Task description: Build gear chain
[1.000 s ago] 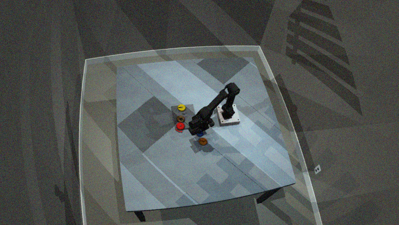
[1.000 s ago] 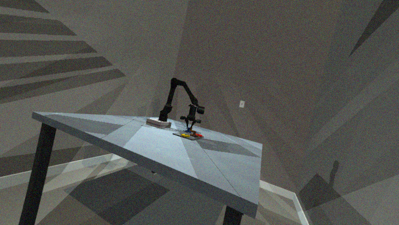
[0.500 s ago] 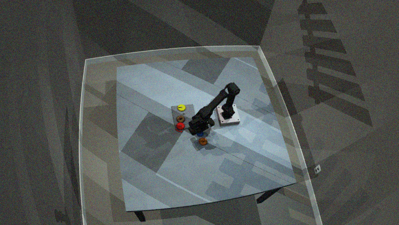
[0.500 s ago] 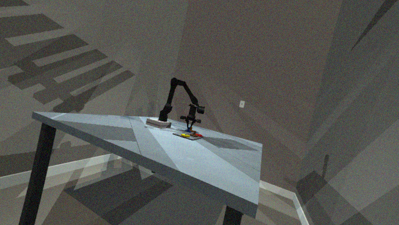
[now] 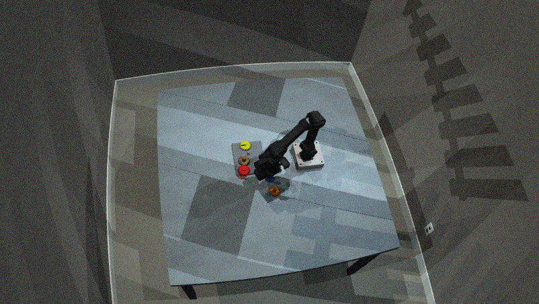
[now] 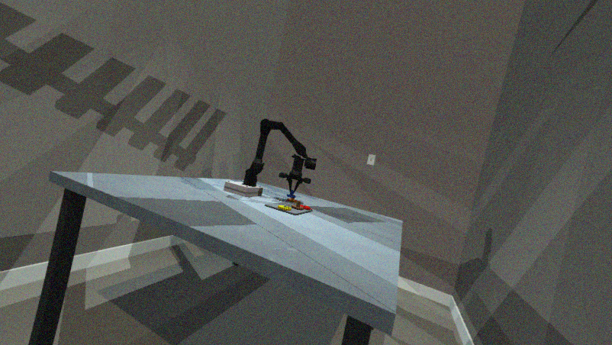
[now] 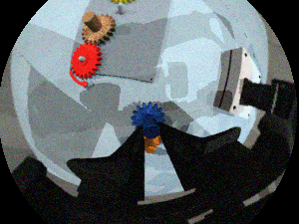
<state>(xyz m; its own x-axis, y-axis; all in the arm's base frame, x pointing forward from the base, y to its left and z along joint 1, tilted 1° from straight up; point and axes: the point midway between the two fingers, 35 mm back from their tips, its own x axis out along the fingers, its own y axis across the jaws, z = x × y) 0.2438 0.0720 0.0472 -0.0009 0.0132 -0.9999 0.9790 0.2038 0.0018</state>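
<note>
Now: gripper tip 100 mm short of the brown gear, 150 mm to the left of it and 40 mm above it. Round my gripper tip: orange gear (10 mm behind, 70 mm to the left, 50 mm below); red gear (110 mm ahead, 100 mm to the right, 50 mm below); blue gear (10 mm below).
</note>
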